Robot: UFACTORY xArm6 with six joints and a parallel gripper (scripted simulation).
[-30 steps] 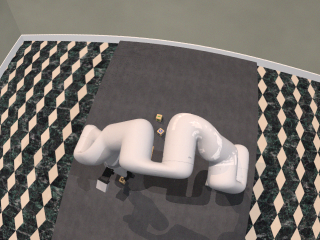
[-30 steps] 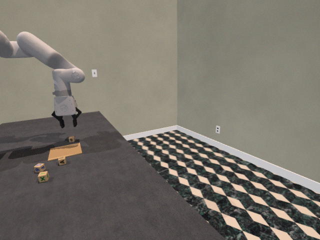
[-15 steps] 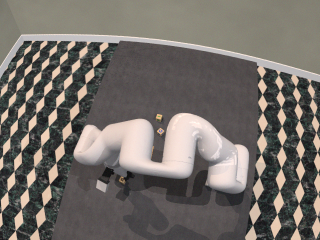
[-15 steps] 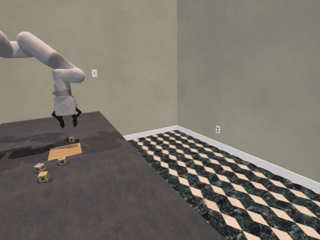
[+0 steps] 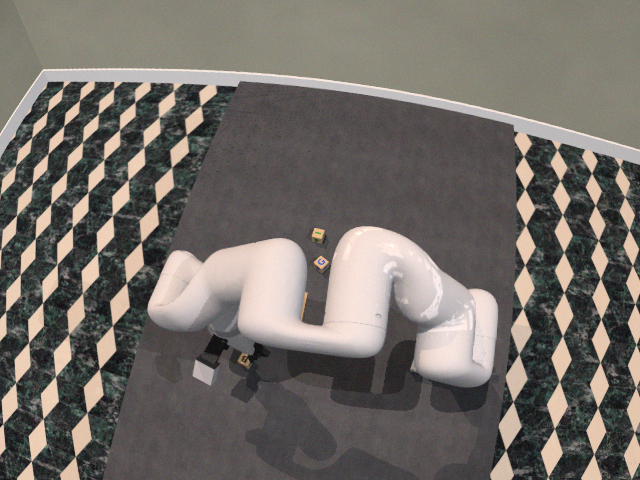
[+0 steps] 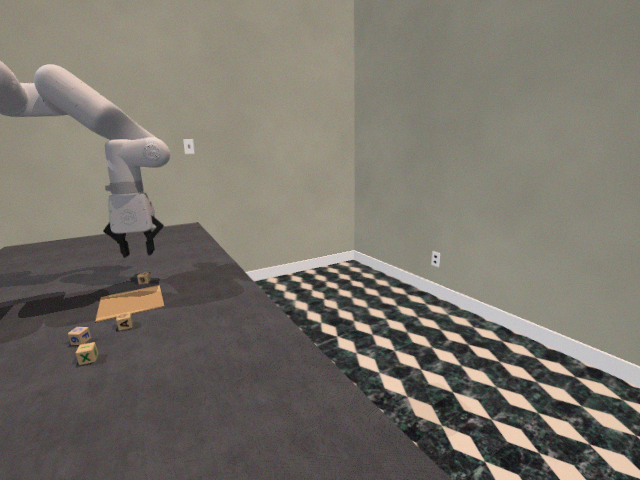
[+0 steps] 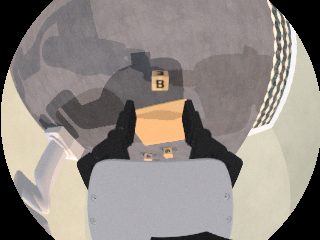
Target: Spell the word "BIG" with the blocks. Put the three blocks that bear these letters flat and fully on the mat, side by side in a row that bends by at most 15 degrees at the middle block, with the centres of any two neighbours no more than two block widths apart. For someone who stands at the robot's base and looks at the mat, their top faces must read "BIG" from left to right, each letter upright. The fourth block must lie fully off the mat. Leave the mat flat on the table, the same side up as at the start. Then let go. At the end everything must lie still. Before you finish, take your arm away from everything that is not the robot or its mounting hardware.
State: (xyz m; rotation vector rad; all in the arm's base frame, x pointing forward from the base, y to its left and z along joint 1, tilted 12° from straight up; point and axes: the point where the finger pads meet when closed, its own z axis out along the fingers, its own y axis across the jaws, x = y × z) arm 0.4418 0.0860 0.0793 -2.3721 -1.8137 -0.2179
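Now: the B block 90 mm below my hand. Also, from my hand: tan mat: 130 mm to the right, 100 mm below, 30 mm behind; then G block: 270 mm to the right, 120 mm behind, 90 mm below.
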